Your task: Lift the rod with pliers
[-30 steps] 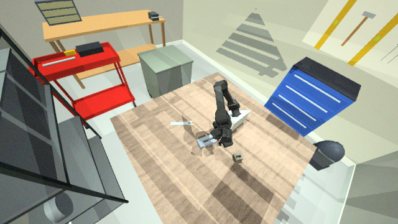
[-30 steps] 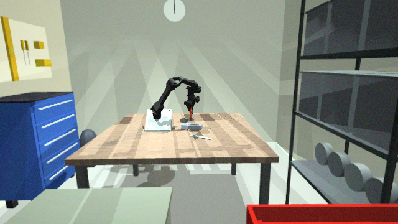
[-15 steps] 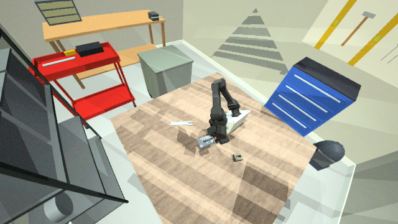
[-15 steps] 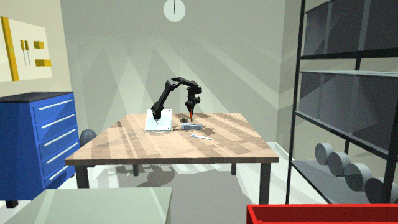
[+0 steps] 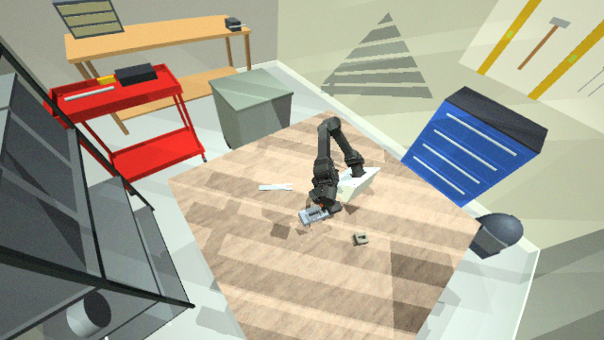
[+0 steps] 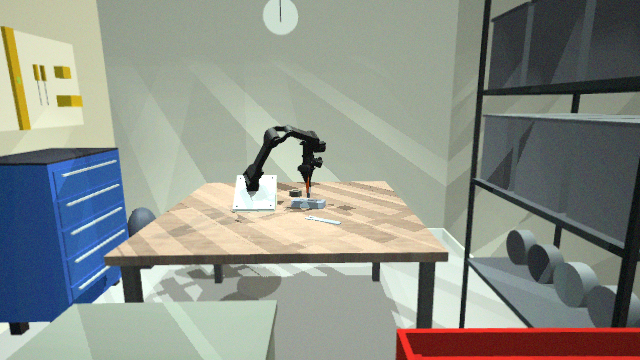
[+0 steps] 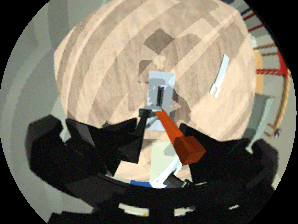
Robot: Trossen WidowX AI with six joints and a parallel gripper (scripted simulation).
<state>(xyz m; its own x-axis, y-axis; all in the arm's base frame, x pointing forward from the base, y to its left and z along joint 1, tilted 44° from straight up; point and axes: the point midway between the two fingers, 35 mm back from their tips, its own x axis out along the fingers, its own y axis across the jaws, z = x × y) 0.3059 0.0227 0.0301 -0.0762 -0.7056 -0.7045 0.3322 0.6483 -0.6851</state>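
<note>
My gripper tip is 12 cm above the light blue channel block and 1 cm to the left of it. From my gripper tip the other things lie so: flat silver wrench: 26 cm to the right, 14 cm below, 4 cm ahead; then grey holster: 23 cm to the left, 13 cm below, 7 cm behind.
</note>
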